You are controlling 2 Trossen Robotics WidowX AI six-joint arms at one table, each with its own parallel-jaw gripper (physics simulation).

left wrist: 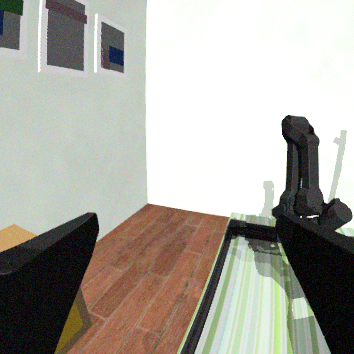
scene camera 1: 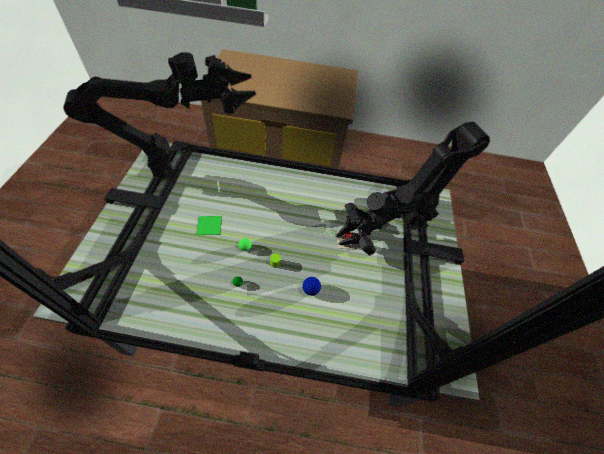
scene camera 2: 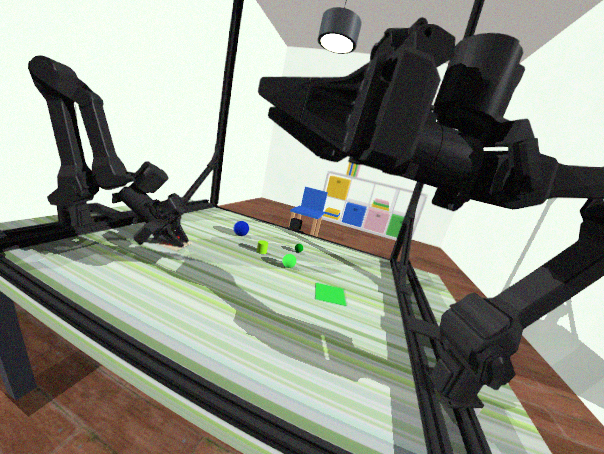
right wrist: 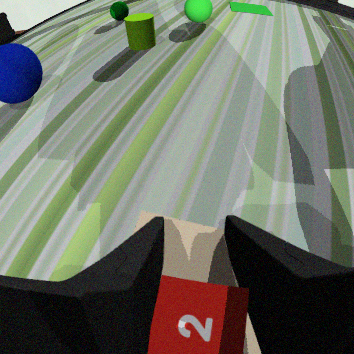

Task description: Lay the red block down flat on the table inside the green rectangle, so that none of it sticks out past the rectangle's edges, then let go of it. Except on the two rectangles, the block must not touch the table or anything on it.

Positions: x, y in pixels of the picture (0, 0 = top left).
Scene:
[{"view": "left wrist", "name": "my left gripper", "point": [189, 222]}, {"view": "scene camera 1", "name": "my left gripper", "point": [253, 84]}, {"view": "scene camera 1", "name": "my right gripper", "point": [337, 240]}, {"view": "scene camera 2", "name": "my left gripper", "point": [264, 101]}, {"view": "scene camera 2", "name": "my right gripper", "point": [185, 244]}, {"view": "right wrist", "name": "my right gripper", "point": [194, 224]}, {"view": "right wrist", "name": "red block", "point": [184, 309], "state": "gripped by my right gripper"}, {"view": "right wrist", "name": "yellow-green cylinder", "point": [140, 32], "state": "on the table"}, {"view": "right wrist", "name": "blue ball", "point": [28, 71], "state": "on the table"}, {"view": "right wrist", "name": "tan rectangle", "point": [193, 251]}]

